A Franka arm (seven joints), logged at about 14 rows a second.
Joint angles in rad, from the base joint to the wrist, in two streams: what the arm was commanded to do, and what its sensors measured. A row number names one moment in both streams.
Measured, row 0:
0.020 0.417 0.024 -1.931 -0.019 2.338 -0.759
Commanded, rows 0 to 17:
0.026 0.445 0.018 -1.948 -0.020 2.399 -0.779
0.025 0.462 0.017 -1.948 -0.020 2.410 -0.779
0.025 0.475 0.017 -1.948 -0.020 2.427 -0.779
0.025 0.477 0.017 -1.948 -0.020 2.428 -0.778
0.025 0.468 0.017 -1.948 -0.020 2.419 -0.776
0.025 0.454 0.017 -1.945 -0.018 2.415 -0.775
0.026 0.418 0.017 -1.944 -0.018 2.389 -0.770
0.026 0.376 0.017 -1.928 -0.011 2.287 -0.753
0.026 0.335 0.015 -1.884 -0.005 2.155 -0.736
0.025 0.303 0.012 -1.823 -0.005 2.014 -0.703
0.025 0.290 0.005 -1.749 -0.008 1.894 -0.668
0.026 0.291 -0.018 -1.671 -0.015 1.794 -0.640
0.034 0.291 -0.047 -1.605 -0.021 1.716 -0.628
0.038 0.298 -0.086 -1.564 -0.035 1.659 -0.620
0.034 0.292 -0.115 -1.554 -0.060 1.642 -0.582
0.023 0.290 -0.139 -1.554 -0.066 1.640 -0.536
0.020 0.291 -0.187 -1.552 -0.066 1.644 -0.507
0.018 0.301 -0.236 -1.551 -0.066 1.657 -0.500
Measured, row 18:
0.017 0.265 -0.166 -1.581 -0.053 1.662 -0.546
